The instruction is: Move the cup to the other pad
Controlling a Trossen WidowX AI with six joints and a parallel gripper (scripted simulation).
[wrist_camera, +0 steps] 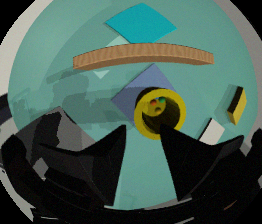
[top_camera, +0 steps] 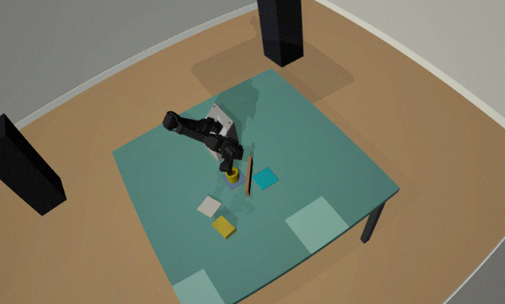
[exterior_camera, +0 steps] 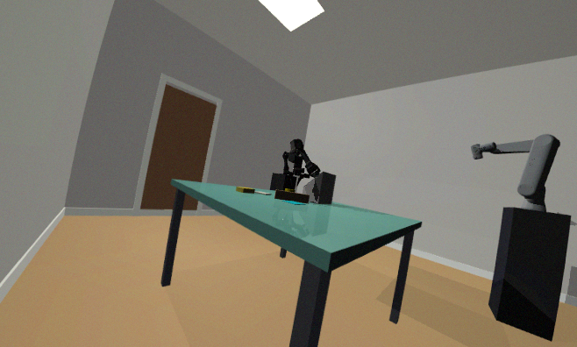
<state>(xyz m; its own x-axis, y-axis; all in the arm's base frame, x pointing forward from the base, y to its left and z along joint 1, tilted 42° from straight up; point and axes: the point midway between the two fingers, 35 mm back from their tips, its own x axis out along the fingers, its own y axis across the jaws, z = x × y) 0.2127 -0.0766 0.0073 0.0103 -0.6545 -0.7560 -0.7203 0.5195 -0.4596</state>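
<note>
Now: gripper tip 60 mm above the yellow cup, 20 mm to the left of it and 20 mm short of it. The rest, counted from my gripper tip: wooden bar 80 mm below, 70 mm ahead, 50 mm to the left; then cyan pad 130 mm ahead, 120 mm to the left, 110 mm below; then blue-grey pad 110 mm below, 20 mm ahead, 10 mm to the right.
</note>
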